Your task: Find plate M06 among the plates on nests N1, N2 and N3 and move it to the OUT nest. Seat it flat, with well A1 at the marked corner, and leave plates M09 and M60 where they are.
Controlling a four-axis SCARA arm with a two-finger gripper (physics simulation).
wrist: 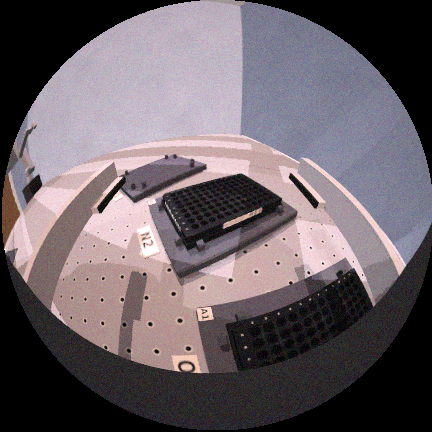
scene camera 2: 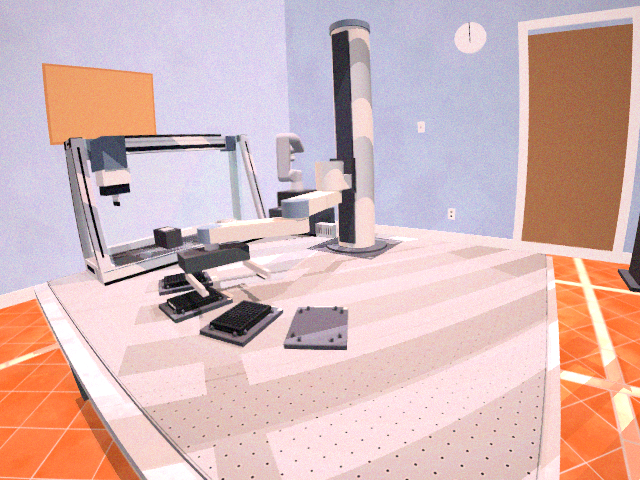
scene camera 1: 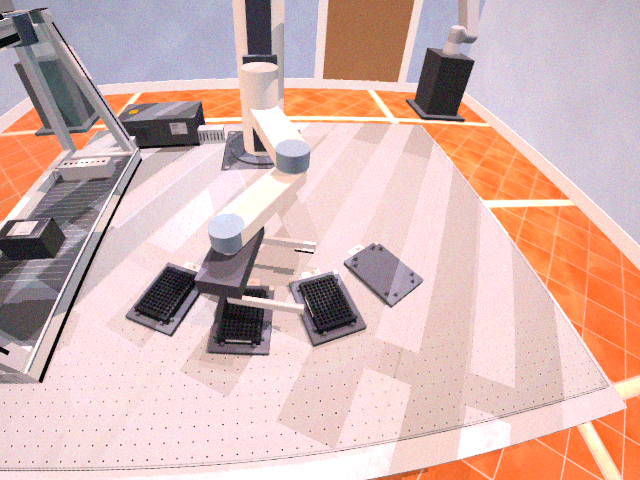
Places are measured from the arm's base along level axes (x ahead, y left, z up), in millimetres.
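Pixels of known places: gripper, fingertip midpoint: (wrist: 205,162) (scene camera 2: 238,283) (scene camera 1: 310,275); arm's base at its link origin: (scene camera 2: 356,247) (scene camera 1: 264,150).
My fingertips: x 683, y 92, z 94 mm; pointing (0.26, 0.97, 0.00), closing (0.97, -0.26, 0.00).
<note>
For each thing: its top centre in the pictures, then the offset to it from my fingertips. "pt": a spot on its surface instead.
- OUT nest at its top centre: (wrist: 326,337) (scene camera 1: 242,313) (scene camera 2: 194,298) 43 mm ahead, 144 mm right, 60 mm down
- A1 tag at a spot on its surface: (wrist: 205,314) pt 25 mm back, 82 mm right, 70 mm down
- second black plate at its top centre: (wrist: 221,194) (scene camera 1: 326,300) (scene camera 2: 241,313) 27 mm ahead, 36 mm left, 56 mm down
- nest N2 at its top centre: (wrist: 221,197) (scene camera 1: 326,301) (scene camera 2: 242,315) 27 mm ahead, 36 mm left, 60 mm down
- third plate at its top centre: (scene camera 1: 166,291) (scene camera 2: 183,276) 22 mm back, 314 mm right, 56 mm down
- black box at a spot on its surface: (scene camera 1: 32,238) (scene camera 2: 163,232) pt 119 mm back, 625 mm right, 35 mm up
- dark grey unit at a spot on its surface: (scene camera 1: 162,124) pt 718 mm back, 464 mm right, 13 mm up
A black plate (scene camera 1: 240,325) (scene camera 2: 191,300) (wrist: 305,325) lies on the OUT nest (scene camera 1: 239,349) (wrist: 215,340) and looks flat; its lettered corner faces the A1 tag (wrist: 205,314) in the wrist view. A second black plate (scene camera 1: 328,302) (scene camera 2: 240,316) (wrist: 220,202) sits on nest N2 (scene camera 1: 338,333) (wrist: 200,265); its barcode label is too small to read. A third plate (scene camera 1: 166,293) (scene camera 2: 178,280) sits on the leftmost nest. Another nest (scene camera 1: 383,273) (scene camera 2: 316,328) (wrist: 160,175) holds no plate. My gripper (scene camera 1: 303,277) (scene camera 2: 237,285) (wrist: 205,162) is open and empty, above plate height; one finger crosses over the OUT plate.
A gantry frame (scene camera 2: 77,206) stands at the left, with a black box (scene camera 1: 32,238) (scene camera 2: 168,236) on its deck. A dark grey unit (scene camera 1: 162,124) stands behind, beside the arm's column (scene camera 1: 262,31) (scene camera 2: 364,129).
</note>
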